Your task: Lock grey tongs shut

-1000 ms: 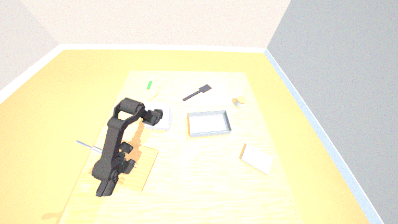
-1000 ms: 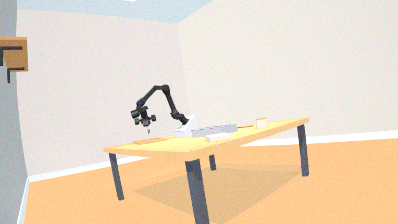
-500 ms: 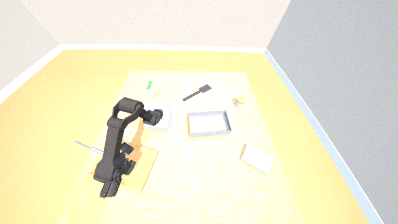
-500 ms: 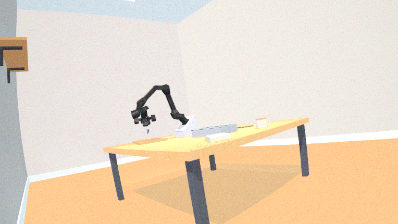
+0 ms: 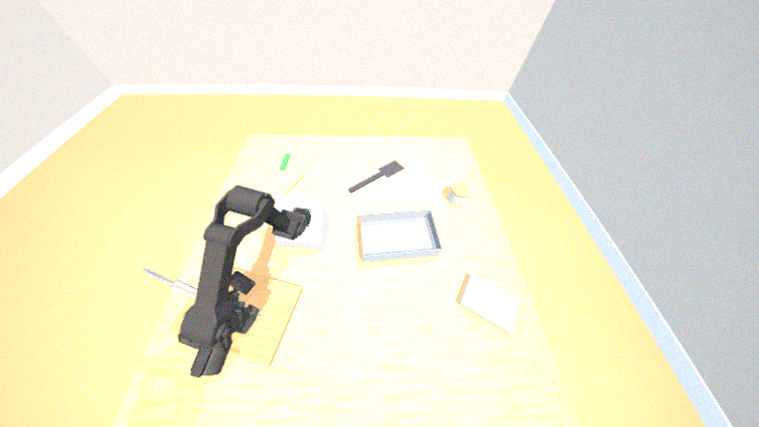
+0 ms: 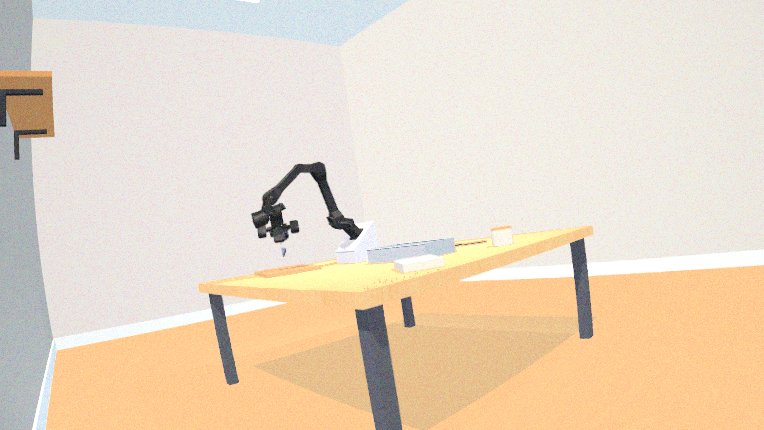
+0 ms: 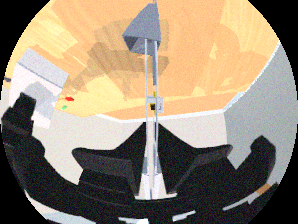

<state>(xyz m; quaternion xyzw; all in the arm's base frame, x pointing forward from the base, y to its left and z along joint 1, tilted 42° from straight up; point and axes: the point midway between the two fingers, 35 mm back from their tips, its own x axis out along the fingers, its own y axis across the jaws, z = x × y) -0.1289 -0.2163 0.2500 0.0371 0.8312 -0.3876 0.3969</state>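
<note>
Right now the wooden board is 140 mm below my gripper tip. Also, from my gripper tip: grey roasting tin: 520 mm ahead, 340 mm to the left, 120 mm below; then dark spatula: 410 mm ahead, 690 mm to the left, 140 mm below; then white slab: 860 mm ahead, 110 mm to the left, 130 mm below.
</note>
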